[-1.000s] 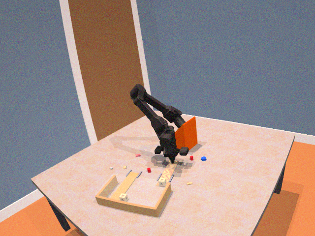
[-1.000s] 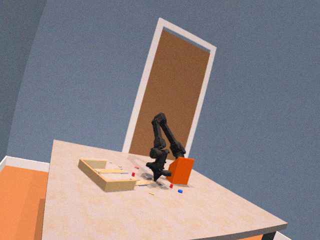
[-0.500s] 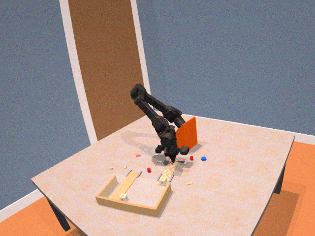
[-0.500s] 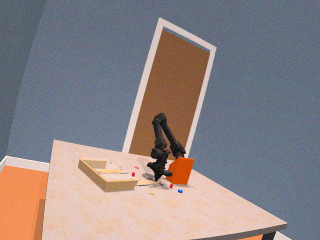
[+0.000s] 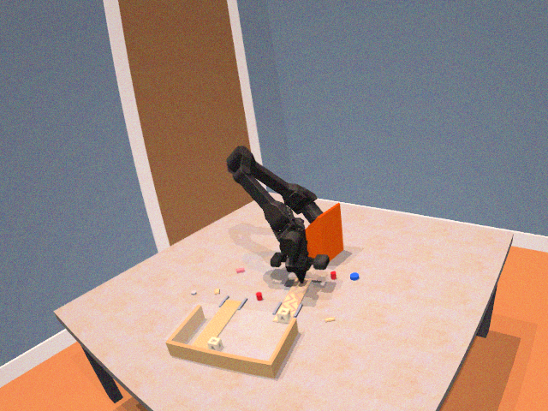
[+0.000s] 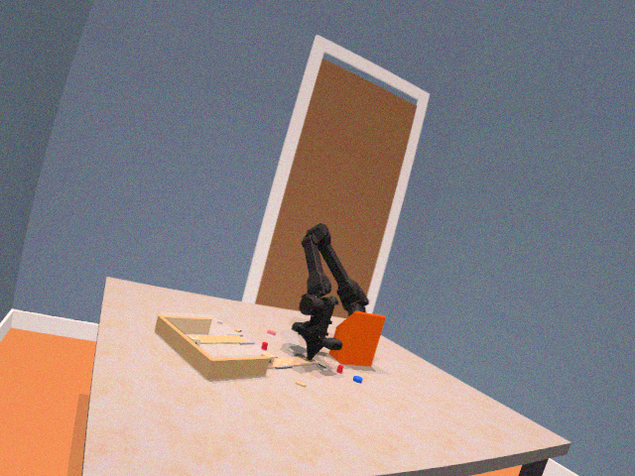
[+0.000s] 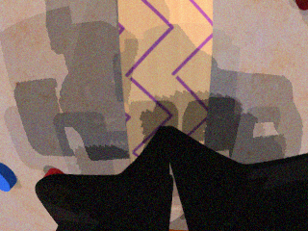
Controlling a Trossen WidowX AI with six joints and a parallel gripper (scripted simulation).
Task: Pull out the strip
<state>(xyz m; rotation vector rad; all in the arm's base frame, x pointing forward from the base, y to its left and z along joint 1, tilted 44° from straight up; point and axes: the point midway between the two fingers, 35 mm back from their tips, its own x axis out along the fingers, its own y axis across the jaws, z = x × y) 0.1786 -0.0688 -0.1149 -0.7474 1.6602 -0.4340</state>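
My gripper tip is 9 cm short of the strip and 2 cm to the right of it. From my gripper tip the other things lie so: pink piece 1 cm ahead, 26 cm to the right; then blue disc 9 cm behind, 15 cm to the left.
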